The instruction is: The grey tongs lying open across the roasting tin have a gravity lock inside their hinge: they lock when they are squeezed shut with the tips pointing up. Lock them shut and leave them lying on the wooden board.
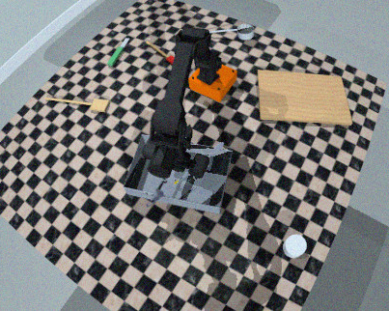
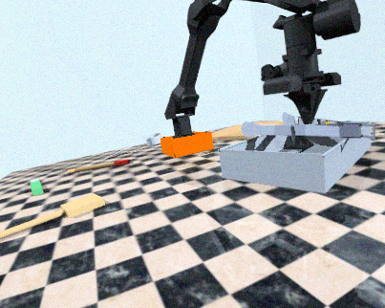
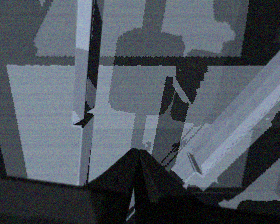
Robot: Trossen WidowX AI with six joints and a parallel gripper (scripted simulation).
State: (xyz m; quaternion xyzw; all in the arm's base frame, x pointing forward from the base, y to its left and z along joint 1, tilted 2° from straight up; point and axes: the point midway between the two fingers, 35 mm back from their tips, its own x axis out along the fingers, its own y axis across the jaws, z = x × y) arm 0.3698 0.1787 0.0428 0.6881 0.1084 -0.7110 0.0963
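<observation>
Now: gripper tip 1 cm past the grey roasting tin, 1 cm to the left of it and 4 cm above it. Also, from my gripper tip: yellow mark (3 cm ahead, 2 cm to the left); tongs arm (2 cm behind, 4 cm to the right); white disc (4 cm behind, 41 cm to the left, 6 cm below).
</observation>
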